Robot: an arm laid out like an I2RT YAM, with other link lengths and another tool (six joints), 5 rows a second.
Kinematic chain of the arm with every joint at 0, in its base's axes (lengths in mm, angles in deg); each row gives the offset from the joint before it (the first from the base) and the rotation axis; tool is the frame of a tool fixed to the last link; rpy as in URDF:
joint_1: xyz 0 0 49.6 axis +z
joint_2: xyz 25 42.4 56.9 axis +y
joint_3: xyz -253.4 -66 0 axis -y
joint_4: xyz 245 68.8 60 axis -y
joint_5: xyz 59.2 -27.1 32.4 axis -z
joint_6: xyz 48.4 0 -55.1 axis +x
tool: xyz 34 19 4 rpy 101.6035 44.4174 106.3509
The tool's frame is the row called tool.
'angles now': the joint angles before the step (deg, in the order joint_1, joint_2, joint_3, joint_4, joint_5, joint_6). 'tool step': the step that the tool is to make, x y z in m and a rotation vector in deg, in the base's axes. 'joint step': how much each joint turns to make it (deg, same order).
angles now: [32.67, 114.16, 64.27, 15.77, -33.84, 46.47]
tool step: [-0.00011, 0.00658, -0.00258, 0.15, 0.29, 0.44]
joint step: [0.77, 1.14, 0.96, 0.30, 0.12, 0.51]
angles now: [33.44, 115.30, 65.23, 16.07, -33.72, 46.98]
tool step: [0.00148, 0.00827, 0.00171, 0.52, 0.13, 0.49]
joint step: [0.81, 1.02, 1.76, -0.16, -0.01, 0.72]
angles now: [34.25, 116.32, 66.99, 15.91, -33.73, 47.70]
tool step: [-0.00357, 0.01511, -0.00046, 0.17, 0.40, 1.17]
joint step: [1.94, 1.47, 2.09, -0.36, 0.44, 0.88]
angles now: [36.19, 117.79, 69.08, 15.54, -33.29, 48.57]
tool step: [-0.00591, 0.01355, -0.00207, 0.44, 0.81, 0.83]
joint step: [1.94, 1.21, 1.15, 0.52, 0.47, 1.56]
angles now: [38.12, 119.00, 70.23, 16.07, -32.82, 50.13]
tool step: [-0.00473, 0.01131, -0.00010, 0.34, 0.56, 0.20]
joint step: [1.65, 0.79, 1.04, 0.35, 0.89, 1.53]
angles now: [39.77, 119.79, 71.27, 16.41, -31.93, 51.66]
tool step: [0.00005, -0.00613, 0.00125, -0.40, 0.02, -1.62]
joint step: [-0.41, -1.23, -1.45, 0.19, 1.18, 0.46]
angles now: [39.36, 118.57, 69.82, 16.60, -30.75, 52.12]
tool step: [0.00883, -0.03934, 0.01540, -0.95, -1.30, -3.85]
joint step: [-4.79, -6.13, -4.78, -1.96, 0.03, -2.10]
